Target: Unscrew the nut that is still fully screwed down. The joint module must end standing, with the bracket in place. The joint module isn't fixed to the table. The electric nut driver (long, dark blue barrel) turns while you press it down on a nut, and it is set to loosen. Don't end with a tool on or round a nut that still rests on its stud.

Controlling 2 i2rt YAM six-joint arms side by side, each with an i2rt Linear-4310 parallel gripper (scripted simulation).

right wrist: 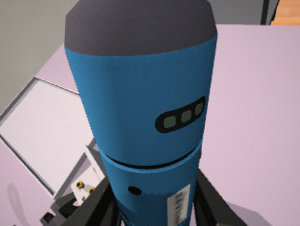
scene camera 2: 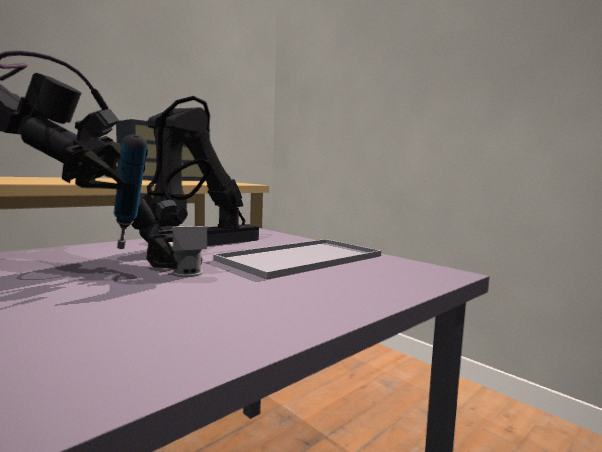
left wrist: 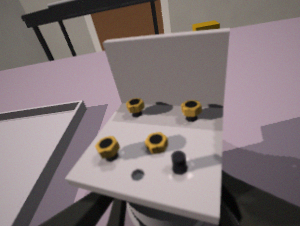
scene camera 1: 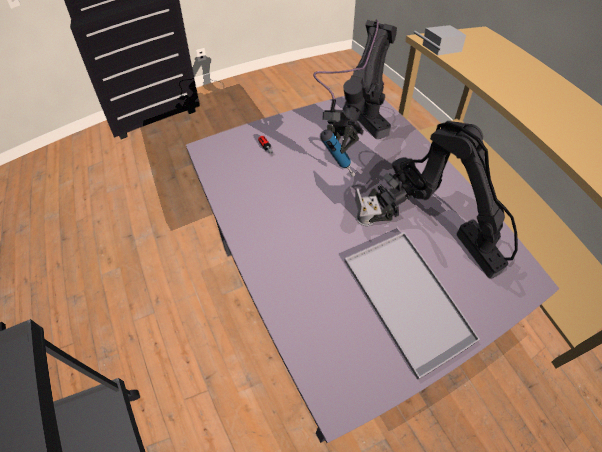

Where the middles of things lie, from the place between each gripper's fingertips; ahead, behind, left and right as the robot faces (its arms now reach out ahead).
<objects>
Now: left hand 5 cm below the white L-shaped bracket (left wrist: 165,70). From my left hand the other things lie so: shallow tray (scene camera 1: 431,329) 3 cm ahead, 32 cm to the left, 2 cm below.
My right hand (scene camera 2: 133,182) is 50 mm past the white L-shaped bracket, 140 mm to the right of it and 130 mm above it. Round my right hand: shallow tray (20 mm behind, 460 mm to the left, 200 mm below).
</objects>
